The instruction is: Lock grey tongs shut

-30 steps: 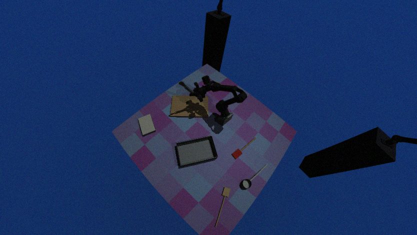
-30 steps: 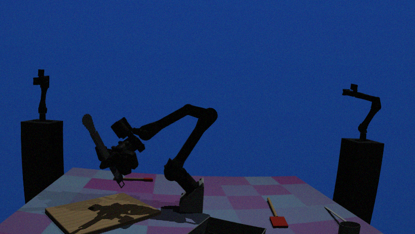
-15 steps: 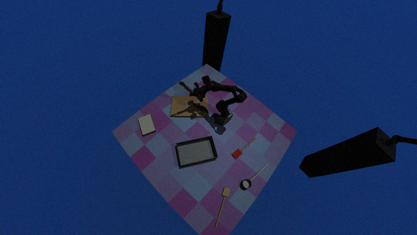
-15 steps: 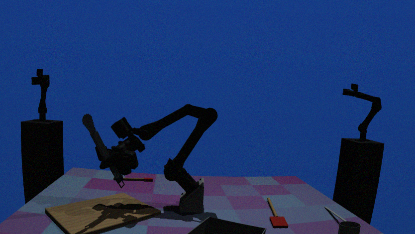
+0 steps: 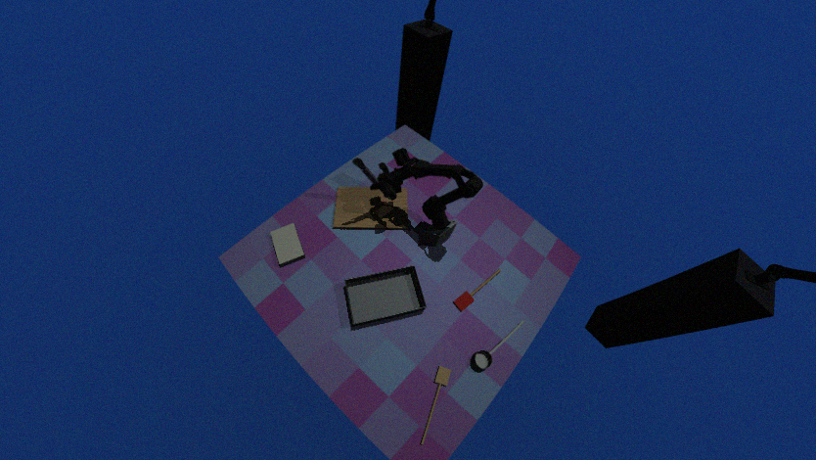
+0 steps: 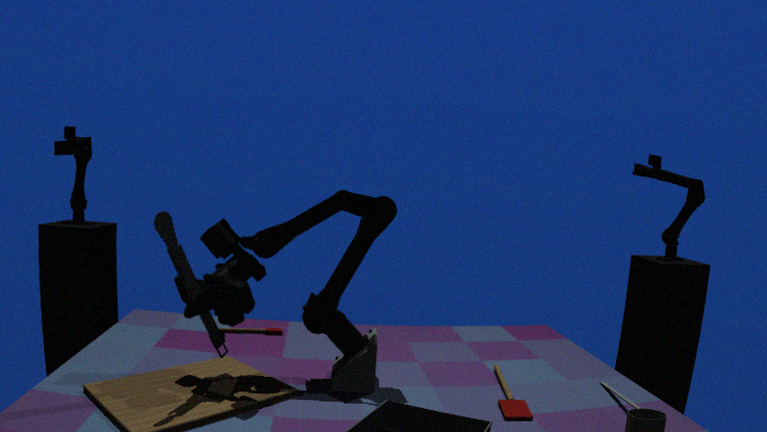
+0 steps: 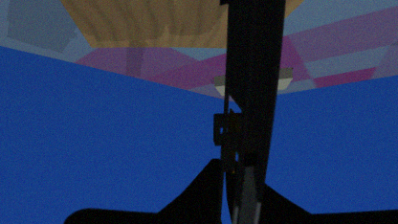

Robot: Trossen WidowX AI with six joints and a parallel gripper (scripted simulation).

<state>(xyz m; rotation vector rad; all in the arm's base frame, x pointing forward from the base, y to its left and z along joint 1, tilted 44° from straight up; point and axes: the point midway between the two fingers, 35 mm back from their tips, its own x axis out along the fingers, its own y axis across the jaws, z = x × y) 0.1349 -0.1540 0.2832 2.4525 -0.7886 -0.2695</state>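
My gripper tip is now 160 mm above the wooden board. From my gripper tip the other things lie so: roasting tin (380 mm to the left, 240 mm ahead, 140 mm below); beige block (430 mm ahead, 150 mm below, 100 mm to the right); red-tipped brush (450 mm behind, 160 mm below, 50 mm to the left).
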